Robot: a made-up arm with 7 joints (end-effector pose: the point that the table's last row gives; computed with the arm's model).
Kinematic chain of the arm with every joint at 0, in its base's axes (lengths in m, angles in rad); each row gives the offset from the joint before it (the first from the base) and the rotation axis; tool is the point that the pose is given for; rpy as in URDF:
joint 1: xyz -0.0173 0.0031 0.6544 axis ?
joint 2: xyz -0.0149 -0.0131 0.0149 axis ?
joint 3: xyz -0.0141 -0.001 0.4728 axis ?
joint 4: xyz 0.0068 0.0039 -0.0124 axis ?
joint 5: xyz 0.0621 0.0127 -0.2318 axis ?
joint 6: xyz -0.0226 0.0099 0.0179 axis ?
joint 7: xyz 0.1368 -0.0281 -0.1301 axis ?
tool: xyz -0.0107 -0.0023 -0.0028 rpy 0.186 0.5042 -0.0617
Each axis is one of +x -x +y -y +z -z.
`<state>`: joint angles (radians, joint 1 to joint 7).
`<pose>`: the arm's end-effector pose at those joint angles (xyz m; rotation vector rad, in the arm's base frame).
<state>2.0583 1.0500 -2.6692 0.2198 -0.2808 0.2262 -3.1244</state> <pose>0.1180 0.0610 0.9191 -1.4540 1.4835 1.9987</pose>
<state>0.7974 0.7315 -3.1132 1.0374 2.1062 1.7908 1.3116</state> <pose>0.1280 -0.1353 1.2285 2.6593 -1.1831 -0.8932</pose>
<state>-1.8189 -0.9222 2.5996 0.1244 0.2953 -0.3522 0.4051</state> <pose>0.1896 0.2447 0.6299 -0.4672 0.3396 -0.0351</pose>
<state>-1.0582 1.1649 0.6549 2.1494 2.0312 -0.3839 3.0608</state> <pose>0.3327 -0.5291 0.6613 -0.2694 -0.1870 -0.1913</pose>
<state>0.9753 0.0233 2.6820 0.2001 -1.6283 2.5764 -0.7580</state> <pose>-0.2310 0.0697 0.9828 2.2185 2.1676 -0.1033</pose>
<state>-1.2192 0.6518 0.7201 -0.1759 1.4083 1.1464 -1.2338</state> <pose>-0.0083 0.0707 0.7934 2.0816 0.9706 -0.5232</pose>
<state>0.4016 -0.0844 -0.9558 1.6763 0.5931 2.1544 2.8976</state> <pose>0.2375 -0.0751 1.0548 -0.4077 -0.6944 2.7015</pose>
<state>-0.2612 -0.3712 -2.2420 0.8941 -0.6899 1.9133 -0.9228</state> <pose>-0.3428 0.0010 0.7925 1.6894 0.6438 -0.8339</pose>
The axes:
joint 1: +z
joint 2: +y
joint 3: +z
joint 4: -y
joint 5: -z
joint 6: +y
joint 7: -z

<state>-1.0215 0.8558 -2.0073 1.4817 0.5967 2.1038 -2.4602</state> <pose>-0.1704 -0.3316 0.8894 0.6116 0.2704 -0.5698</pose>
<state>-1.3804 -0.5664 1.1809 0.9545 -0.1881 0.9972 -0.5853</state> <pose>0.2559 0.0870 0.9385 -0.6065 0.5938 0.1448</pose>
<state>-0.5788 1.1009 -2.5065 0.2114 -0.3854 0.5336 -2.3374</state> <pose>-0.0998 -0.1037 0.8566 0.9373 1.2694 -0.5559</pose>
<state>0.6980 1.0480 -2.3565 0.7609 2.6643 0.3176 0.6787</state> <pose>0.1525 -0.1269 0.9418 -1.3504 2.1119 0.9361</pose>
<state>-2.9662 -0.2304 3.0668 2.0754 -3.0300 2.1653 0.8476</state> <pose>0.2805 0.0687 1.4358 -2.0272 -1.5321 -1.6612</pose>
